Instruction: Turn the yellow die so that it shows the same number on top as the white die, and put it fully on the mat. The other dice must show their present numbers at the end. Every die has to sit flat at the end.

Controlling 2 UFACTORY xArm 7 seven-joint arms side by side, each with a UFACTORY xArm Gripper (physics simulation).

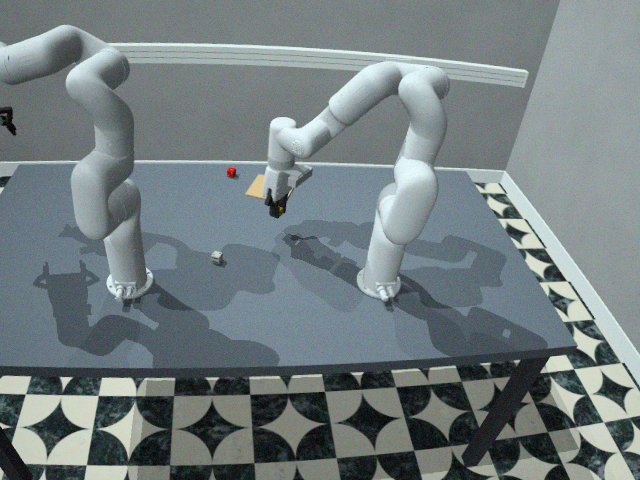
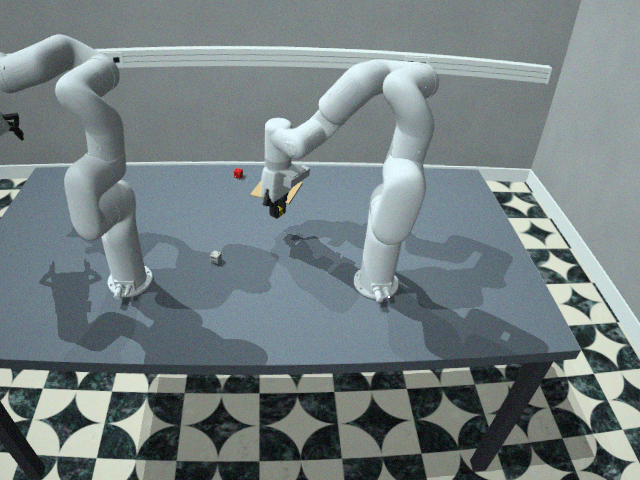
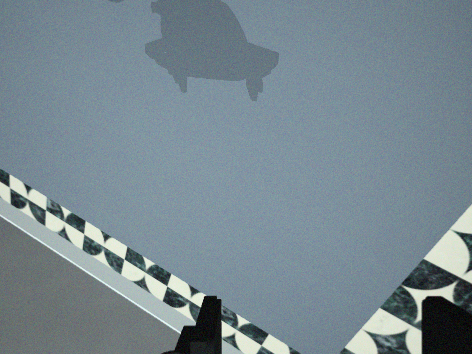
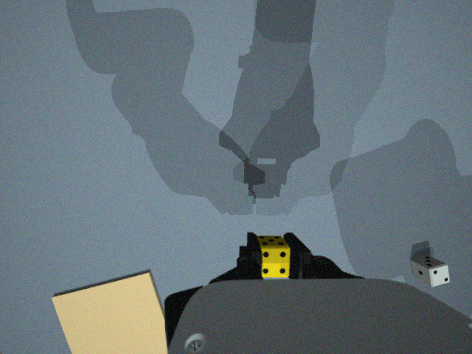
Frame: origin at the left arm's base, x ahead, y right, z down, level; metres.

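Seen in the pictures: left gripper, between the fingertips: (image 1: 0, 140) (image 2: 9, 144) (image 3: 320, 330); right gripper, between the fingertips: (image 1: 277, 214) (image 2: 277, 214) (image 4: 268, 248); left arm's base, origin of its link: (image 1: 130, 282) (image 2: 130, 281); right arm's base, origin of its link: (image 1: 378, 283) (image 2: 375, 283).
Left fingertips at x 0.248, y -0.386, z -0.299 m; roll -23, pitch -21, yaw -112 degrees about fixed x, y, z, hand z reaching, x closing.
Observation:
Pixels of each thing's top centre, then the offset from my left fingertips to it. Level surfaces: height alone.
- yellow die, centre of its top: (image 4: 274, 262) (image 1: 277, 208) (image 2: 277, 208) dx -0.015, dy +0.795, dz +0.215 m
- white die, centre of its top: (image 4: 440, 276) (image 1: 217, 253) (image 2: 215, 253) dx -0.156, dy +0.620, dz +0.274 m
- tan mat, centre of its top: (image 4: 115, 334) (image 1: 271, 188) (image 2: 276, 188) dx +0.221, dy +0.793, dz +0.295 m
- red die, centre of its top: (image 1: 231, 169) (image 2: 238, 170) dx +0.305, dy +0.654, dz +0.274 m
- table, height of its surface: dz +0.299 m
The yellow die (image 1: 281, 211) (image 2: 281, 211) (image 4: 275, 265) is held above the table, four dots on its upward face and five on a side. My right gripper (image 1: 276, 206) (image 2: 275, 207) (image 4: 268, 248) points down, shut on it. The white die (image 1: 217, 257) (image 2: 216, 257) (image 4: 439, 276) sits on the table; its top appears to show two, with three and one on its sides. The tan mat (image 1: 255, 188) (image 2: 256, 191) (image 4: 112, 315) lies behind the right gripper, partly hidden. My left gripper (image 1: 7, 121) (image 2: 17, 126) (image 3: 320, 330) is open, high at the far left.
A red die (image 1: 231, 172) (image 2: 238, 173) sits near the table's back edge, left of the mat; its top number is too small to read. The right arm (image 1: 413, 201) (image 2: 400, 201) reaches over the table from the right. Arm shadows fall across the table (image 1: 320, 330) (image 2: 310, 335).

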